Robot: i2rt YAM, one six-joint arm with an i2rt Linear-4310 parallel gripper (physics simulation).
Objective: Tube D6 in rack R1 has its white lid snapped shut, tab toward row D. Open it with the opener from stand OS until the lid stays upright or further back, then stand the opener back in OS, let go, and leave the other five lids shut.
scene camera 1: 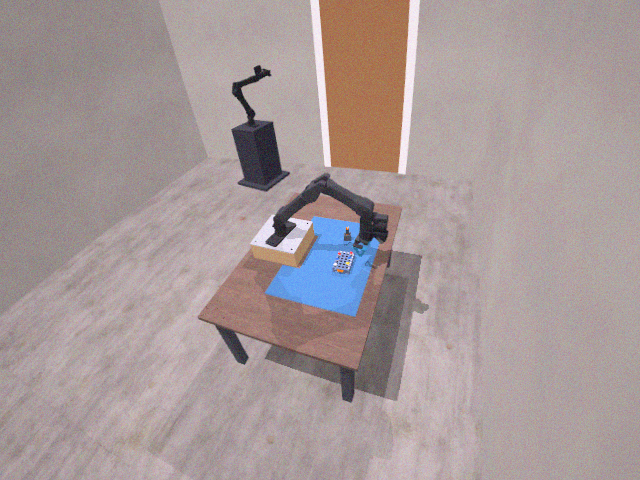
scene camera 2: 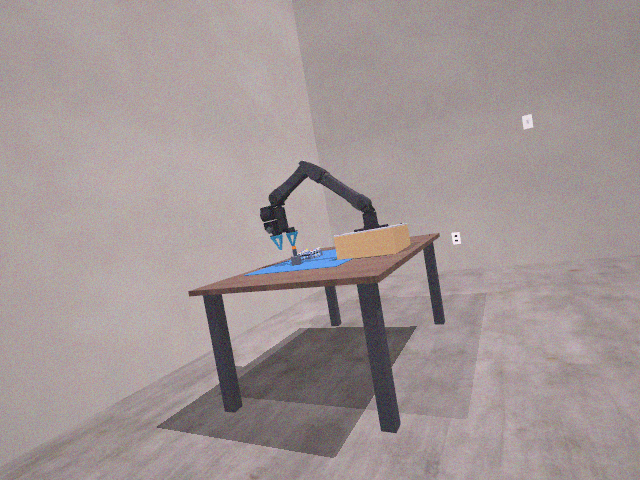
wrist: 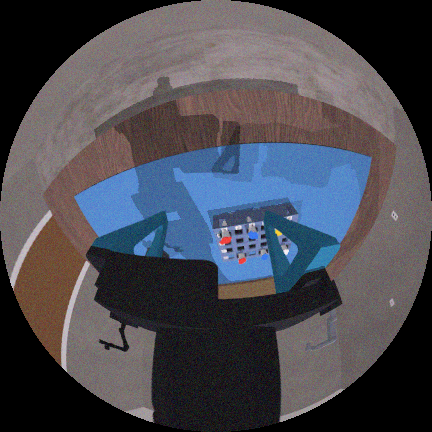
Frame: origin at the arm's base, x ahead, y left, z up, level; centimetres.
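Seen in the pictures: gripper, between the fingertips: (scene camera 1: 363,250) (scene camera 2: 287,248) (wrist: 215,215); arm's base, origin of its link: (scene camera 1: 281,233) (scene camera 2: 371,229).
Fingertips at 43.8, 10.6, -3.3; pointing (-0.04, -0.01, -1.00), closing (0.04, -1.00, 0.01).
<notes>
Pixels of each thing's top centre, then the offset from my fingertips to it, as dx, dy, dz. Level surfaces: height alone.
- Rack R1, centre of its top: (wrist: 261,246) (scene camera 2: 309,249) (scene camera 1: 343,258) -7.9, -7.4, -2.7
- white lid, centre of its top: (wrist: 285,251) -9.6, -12.4, -2.7
- opener, centre of its top: (scene camera 2: 293,246) (scene camera 1: 347,227) -15.3, +11.6, +1.6
- blue mat, height of its surface: dz -6.9
- wooden table, height of its surface: dz -7.2
Rack R1 (scene camera 1: 343,261) (scene camera 2: 310,253) (wrist: 235,219) stands on the blue mat with red, blue, yellow and white lids in it. A white lid (wrist: 286,251) shows through the right finger's frame in the wrist view; its tab and exact hole are too small to tell. The opener (scene camera 1: 347,229) (scene camera 2: 294,248) stands upright, its orange part up, in the dark stand OS (scene camera 1: 347,237) (scene camera 2: 296,260). In the wrist view the left finger and gripper body mostly hide them. My gripper (scene camera 1: 359,251) (scene camera 2: 286,247) (wrist: 215,215) is open and empty, pointing down above the mat near the opener's top.
The blue mat (scene camera 1: 315,291) (scene camera 2: 268,269) (wrist: 325,175) lies on the wooden table (scene camera 1: 242,304) (scene camera 2: 361,275) (wrist: 280,117). The arm's base stands on a wooden box with a white top (scene camera 1: 297,252) (scene camera 2: 369,243). A second arm stands on a dark pedestal (scene camera 1: 258,152) away from the table.
</notes>
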